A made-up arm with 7 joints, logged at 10 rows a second.
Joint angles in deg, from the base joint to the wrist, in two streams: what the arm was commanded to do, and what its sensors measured. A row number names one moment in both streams.
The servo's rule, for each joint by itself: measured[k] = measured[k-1] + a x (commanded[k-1-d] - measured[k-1]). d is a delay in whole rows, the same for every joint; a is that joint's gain. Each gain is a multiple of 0.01, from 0.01 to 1. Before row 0 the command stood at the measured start. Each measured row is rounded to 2 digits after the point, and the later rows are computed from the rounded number. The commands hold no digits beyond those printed.
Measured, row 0: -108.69 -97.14 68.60 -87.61 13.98 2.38 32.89
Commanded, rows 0 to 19: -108.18 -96.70 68.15 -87.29 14.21 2.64 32.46; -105.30 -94.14 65.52 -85.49 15.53 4.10 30.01; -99.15 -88.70 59.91 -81.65 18.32 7.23 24.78; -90.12 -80.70 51.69 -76.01 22.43 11.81 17.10; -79.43 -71.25 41.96 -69.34 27.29 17.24 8.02; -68.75 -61.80 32.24 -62.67 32.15 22.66 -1.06; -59.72 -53.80 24.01 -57.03 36.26 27.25 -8.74; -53.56 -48.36 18.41 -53.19 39.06 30.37 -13.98; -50.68 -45.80 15.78 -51.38 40.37 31.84 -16.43; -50.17 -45.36 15.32 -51.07 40.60 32.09 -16.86; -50.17 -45.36 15.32 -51.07 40.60 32.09 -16.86; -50.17 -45.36 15.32 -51.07 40.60 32.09 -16.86; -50.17 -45.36 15.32 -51.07 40.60 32.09 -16.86; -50.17 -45.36 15.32 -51.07 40.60 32.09 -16.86; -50.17 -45.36 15.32 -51.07 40.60 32.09 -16.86; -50.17 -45.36 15.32 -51.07 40.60 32.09 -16.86; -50.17 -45.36 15.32 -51.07 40.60 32.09 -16.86; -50.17 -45.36 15.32 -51.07 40.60 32.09 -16.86; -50.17 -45.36 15.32 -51.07 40.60 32.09 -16.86; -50.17 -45.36 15.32 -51.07 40.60 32.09 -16.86
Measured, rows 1 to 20: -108.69 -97.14 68.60 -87.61 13.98 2.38 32.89; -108.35 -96.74 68.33 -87.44 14.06 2.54 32.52; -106.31 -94.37 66.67 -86.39 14.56 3.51 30.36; -101.51 -89.21 62.68 -83.83 15.84 5.82 25.56; -93.88 -81.47 56.20 -79.61 18.08 9.53 18.28; -84.20 -72.17 47.80 -74.06 21.21 14.31 9.46; -73.85 -62.73 38.62 -67.91 24.93 19.49 0.41; -64.38 -54.60 30.00 -62.03 28.78 24.30 -7.46; -57.13 -48.92 23.16 -57.26 32.28 28.06 -13.07; -52.81 -46.08 18.81 -54.08 35.03 30.40 -15.96; -51.04 -45.42 16.75 -52.45 36.92 31.45 -16.73; -50.46 -45.37 15.91 -51.70 38.17 31.85 -16.84; -50.27 -45.36 15.56 -51.36 39.00 32.00 -16.86; -50.20 -45.36 15.42 -51.20 39.54 32.06 -16.86; -50.18 -45.36 15.36 -51.13 39.90 32.08 -16.86; -50.17 -45.36 15.34 -51.10 40.14 32.09 -16.86; -50.17 -45.36 15.33 -51.08 40.30 32.09 -16.86; -50.17 -45.36 15.32 -51.07 40.40 32.09 -16.86; -50.17 -45.36 15.32 -51.07 40.47 32.09 -16.86; -50.17 -45.36 15.32 -51.07 40.51 32.09 -16.86
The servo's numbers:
d 1
a 0.67 0.91 0.59 0.54 0.34 0.62 0.86

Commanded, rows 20 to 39: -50.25 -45.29 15.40 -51.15 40.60 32.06 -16.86; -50.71 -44.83 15.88 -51.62 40.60 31.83 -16.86; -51.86 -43.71 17.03 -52.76 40.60 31.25 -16.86; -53.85 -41.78 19.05 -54.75 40.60 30.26 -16.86; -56.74 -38.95 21.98 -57.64 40.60 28.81 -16.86; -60.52 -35.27 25.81 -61.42 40.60 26.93 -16.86; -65.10 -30.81 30.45 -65.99 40.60 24.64 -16.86; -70.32 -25.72 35.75 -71.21 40.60 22.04 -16.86; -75.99 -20.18 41.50 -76.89 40.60 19.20 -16.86; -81.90 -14.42 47.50 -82.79 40.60 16.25 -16.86; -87.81 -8.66 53.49 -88.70 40.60 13.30 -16.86; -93.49 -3.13 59.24 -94.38 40.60 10.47 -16.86; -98.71 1.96 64.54 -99.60 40.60 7.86 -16.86; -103.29 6.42 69.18 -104.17 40.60 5.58 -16.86; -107.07 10.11 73.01 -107.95 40.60 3.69 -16.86; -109.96 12.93 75.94 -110.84 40.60 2.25 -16.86; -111.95 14.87 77.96 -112.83 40.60 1.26 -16.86; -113.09 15.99 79.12 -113.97 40.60 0.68 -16.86; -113.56 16.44 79.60 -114.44 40.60 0.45 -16.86; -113.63 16.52 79.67 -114.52 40.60 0.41 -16.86
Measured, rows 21 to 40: -50.17 -45.36 15.32 -51.07 40.54 32.09 -16.86; -50.22 -45.30 15.37 -51.11 40.56 32.07 -16.86; -50.55 -44.87 15.67 -51.39 40.57 31.92 -16.86; -51.43 -43.81 16.47 -52.13 40.58 31.50 -16.86; -53.05 -41.96 17.99 -53.54 40.59 30.73 -16.86; -55.52 -39.22 20.34 -55.75 40.59 29.54 -16.86; -58.87 -35.63 23.57 -58.81 40.59 27.92 -16.86; -63.04 -31.24 27.63 -62.69 40.59 25.89 -16.86; -67.92 -26.22 32.42 -67.29 40.59 23.50 -16.86; -73.33 -20.72 37.78 -72.47 40.59 20.83 -16.86; -79.07 -14.99 43.51 -78.04 40.59 17.99 -16.86; -84.93 -9.23 49.40 -83.80 40.59 15.08 -16.86; -90.67 -3.68 55.21 -89.51 40.59 12.22 -16.86; -96.06 1.45 60.71 -94.96 40.59 9.52 -16.86; -100.90 5.97 65.71 -99.93 40.59 7.08 -16.86; -105.03 9.74 70.02 -104.26 40.59 4.98 -16.86; -108.33 12.64 73.51 -107.81 40.59 3.29 -16.86; -110.76 14.67 76.14 -110.52 40.59 2.03 -16.86; -112.32 15.87 77.90 -112.38 40.59 1.19 -16.86; -113.15 16.39 78.90 -113.49 40.59 0.73 -16.86
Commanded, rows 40 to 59: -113.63 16.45 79.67 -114.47 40.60 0.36 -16.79; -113.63 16.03 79.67 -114.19 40.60 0.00 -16.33; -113.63 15.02 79.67 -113.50 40.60 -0.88 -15.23; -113.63 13.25 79.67 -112.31 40.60 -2.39 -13.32; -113.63 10.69 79.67 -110.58 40.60 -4.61 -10.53; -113.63 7.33 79.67 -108.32 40.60 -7.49 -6.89; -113.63 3.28 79.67 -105.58 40.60 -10.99 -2.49; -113.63 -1.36 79.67 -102.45 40.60 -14.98 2.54; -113.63 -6.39 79.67 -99.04 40.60 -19.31 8.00; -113.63 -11.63 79.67 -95.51 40.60 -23.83 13.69; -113.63 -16.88 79.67 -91.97 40.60 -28.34 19.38; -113.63 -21.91 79.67 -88.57 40.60 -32.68 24.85; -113.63 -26.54 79.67 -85.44 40.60 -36.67 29.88; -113.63 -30.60 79.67 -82.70 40.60 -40.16 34.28; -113.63 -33.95 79.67 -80.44 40.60 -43.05 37.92; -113.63 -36.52 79.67 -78.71 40.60 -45.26 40.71; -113.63 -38.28 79.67 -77.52 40.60 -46.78 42.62; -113.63 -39.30 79.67 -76.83 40.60 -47.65 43.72; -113.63 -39.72 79.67 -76.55 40.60 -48.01 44.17; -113.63 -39.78 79.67 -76.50 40.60 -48.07 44.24
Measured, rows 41 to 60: -113.47 16.51 79.35 -114.05 40.59 0.53 -16.86; -113.58 16.46 79.54 -114.28 40.59 0.42 -16.80; -113.61 16.07 79.62 -114.23 40.59 0.16 -16.40; -113.62 15.11 79.65 -113.84 40.59 -0.48 -15.39; -113.63 13.42 79.66 -113.01 40.59 -1.66 -13.61; -113.63 10.94 79.67 -111.70 40.59 -3.49 -10.96; -113.63 7.65 79.67 -109.87 40.59 -5.97 -7.46; -113.63 3.67 79.67 -107.55 40.59 -9.08 -3.19; -113.63 -0.91 79.67 -104.80 40.59 -12.74 1.74; -113.63 -5.90 79.67 -101.69 40.59 -16.81 7.12; -113.63 -11.11 79.67 -98.35 40.59 -21.16 12.77; -113.63 -16.36 79.67 -94.90 40.59 -25.61 18.45; -113.63 -21.41 79.67 -91.48 40.59 -29.99 23.95; -113.63 -26.08 79.67 -88.22 40.59 -34.13 29.05; -113.63 -30.19 79.67 -85.24 40.59 -37.87 33.55; -113.63 -33.61 79.67 -82.65 40.59 -41.08 37.31; -113.63 -36.26 79.67 -80.52 40.59 -43.67 40.23; -113.63 -38.10 79.67 -78.90 40.59 -45.60 42.29; -113.63 -39.19 79.67 -77.78 40.59 -46.87 43.52; -113.63 -39.67 79.67 -77.12 40.59 -47.58 44.08
